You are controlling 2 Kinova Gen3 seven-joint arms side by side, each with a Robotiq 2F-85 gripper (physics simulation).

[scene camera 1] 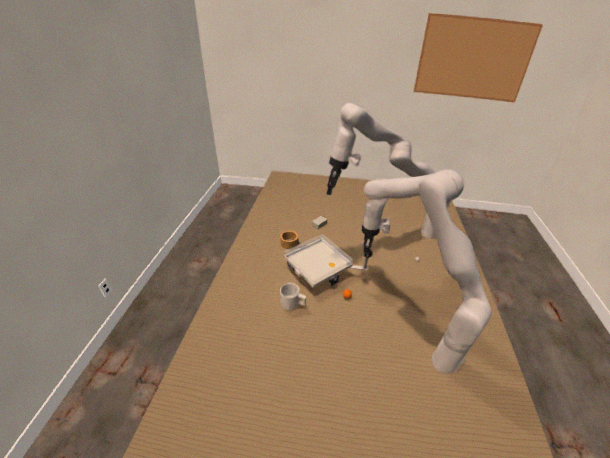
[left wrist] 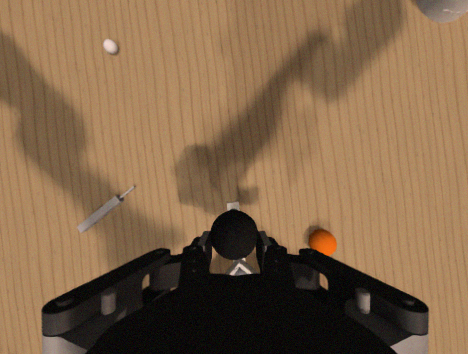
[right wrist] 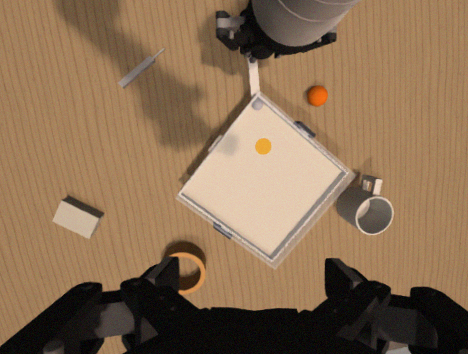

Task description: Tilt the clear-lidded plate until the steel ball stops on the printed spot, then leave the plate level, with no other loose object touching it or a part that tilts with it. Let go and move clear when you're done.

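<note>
The clear-lidded plate [scene camera 1: 312, 262] [right wrist: 265, 195] looks slightly tilted. The steel ball [right wrist: 257, 103] sits in its corner nearest the white arm [scene camera 1: 358, 267] [right wrist: 254, 77], apart from the orange printed spot [scene camera 1: 331, 265] [right wrist: 263, 146]. The ball cannot be made out in scene camera 1. My left gripper [scene camera 1: 368, 254] [left wrist: 234, 242] is shut on the black round knob [left wrist: 234, 231] above the white arm's outer end; the knob hides much of the fingertips. My right gripper [scene camera 1: 329, 192] [right wrist: 251, 273] is open and empty, high above the table beyond the plate.
A grey mug [scene camera 1: 289, 297] [right wrist: 359, 200] stands close to one plate corner; contact is unclear. An orange ball [scene camera 1: 347, 294] [left wrist: 322, 242] [right wrist: 317, 95], orange ring-shaped cup [scene camera 1: 289, 244] [right wrist: 202, 272], pale block [scene camera 1: 320, 222] [right wrist: 76, 219], grey screwdriver-like tool [left wrist: 100, 214] [right wrist: 136, 72] and white pebble [scene camera 1: 417, 259] [left wrist: 110, 46] lie around.
</note>
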